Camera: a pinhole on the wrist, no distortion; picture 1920 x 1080 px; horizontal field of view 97.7 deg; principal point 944.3 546.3 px. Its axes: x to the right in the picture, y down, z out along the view. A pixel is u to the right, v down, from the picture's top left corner.
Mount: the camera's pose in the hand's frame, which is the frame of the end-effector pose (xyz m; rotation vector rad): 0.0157 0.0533 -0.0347 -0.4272 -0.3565 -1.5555
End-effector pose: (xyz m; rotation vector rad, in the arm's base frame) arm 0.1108 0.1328 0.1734 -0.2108 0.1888 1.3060
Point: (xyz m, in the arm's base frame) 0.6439 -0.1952 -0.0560
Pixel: behind the camera
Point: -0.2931 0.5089 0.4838
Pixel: 706.8 728.1
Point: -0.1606 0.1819 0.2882
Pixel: 529.2 260.2
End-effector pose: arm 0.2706 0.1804 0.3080 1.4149 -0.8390 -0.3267
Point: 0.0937 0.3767 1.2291
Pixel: outside the picture
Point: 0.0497 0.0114 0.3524
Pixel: 1336.0 385.8
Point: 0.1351 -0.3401 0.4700
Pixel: 1286.4 1018.7
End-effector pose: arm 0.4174 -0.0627 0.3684 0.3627 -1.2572 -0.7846
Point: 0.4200 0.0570 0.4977
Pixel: 590.6 452.5
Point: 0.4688 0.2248 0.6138
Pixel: 159.3 366.4
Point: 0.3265 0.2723 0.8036
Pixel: 536.9 587.0
